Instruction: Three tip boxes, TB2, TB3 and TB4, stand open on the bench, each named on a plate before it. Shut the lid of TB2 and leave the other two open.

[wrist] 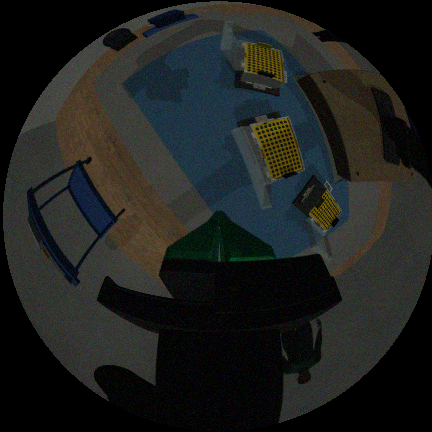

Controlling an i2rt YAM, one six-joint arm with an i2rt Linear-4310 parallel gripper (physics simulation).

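Frame: origin at the arm's base, x ahead, y left, z up, level; millimetres.
Where they show: gripper, between the fingertips: [218, 216].
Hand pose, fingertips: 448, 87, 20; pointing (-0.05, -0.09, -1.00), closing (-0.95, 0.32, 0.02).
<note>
Things, the pixels of their top centre, and the offset from my fingertips, as dx, dy, dz. Level surfaces: height alone.
- TB2, centre of its top: [283, 148] -134, -19, -138
- TB3, centre of its top: [266, 56] -180, -235, -138
- TB4, centre of its top: [329, 214] -255, +170, -138
- blue mat, height of its surface: dz -213
TB2 [279, 150], the middle box with a yellow rack of tips, stands open on the blue mat. Its clear lid [253, 167] stands up along its left side, seen at a steep angle. TB3 [264, 62] stands open further up the view, with its clear lid [229, 45] raised at its left. TB4 [326, 211], smaller in view at the lower right, is open, its lid [320, 240] below it. The name plates cannot be read here. My gripper [218, 216] is shut and empty, its green fingertips together, below and left of TB2's lid; any contact is not seen.
The blue mat [195, 125] lies on a grey bench top with a wooden edge [80, 120]. A brown board [355, 135] with black parts is at the right. A blue-framed cart [90, 200] stands off the bench at the left. A person [302, 347] shows at the lower right.
</note>
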